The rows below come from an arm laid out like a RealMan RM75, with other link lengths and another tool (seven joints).
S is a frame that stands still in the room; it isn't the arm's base.
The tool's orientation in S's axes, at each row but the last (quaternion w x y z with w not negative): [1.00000, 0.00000, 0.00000, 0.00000]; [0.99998, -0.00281, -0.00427, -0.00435]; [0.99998, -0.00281, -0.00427, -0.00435]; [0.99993, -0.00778, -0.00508, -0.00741]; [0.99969, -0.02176, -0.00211, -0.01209]
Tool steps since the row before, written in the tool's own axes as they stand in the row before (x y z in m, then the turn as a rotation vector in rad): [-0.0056, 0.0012, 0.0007, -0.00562, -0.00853, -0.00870]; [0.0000, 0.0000, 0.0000, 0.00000, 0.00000, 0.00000]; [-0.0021, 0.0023, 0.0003, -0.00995, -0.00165, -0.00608]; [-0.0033, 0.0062, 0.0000, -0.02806, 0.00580, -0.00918]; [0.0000, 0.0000, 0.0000, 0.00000, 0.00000, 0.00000]
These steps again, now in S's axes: [-0.0056, 0.0012, 0.0007, -0.00562, -0.00853, -0.00870]; [0.0000, 0.0000, 0.0000, 0.00000, 0.00000, 0.00000]; [-0.0021, 0.0023, 0.0003, -0.00991, -0.00160, -0.00616]; [-0.0032, 0.0062, -0.0001, -0.02788, 0.00607, -0.00956]; [0.0000, 0.0000, 0.0000, 0.00000, 0.00000, 0.00000]
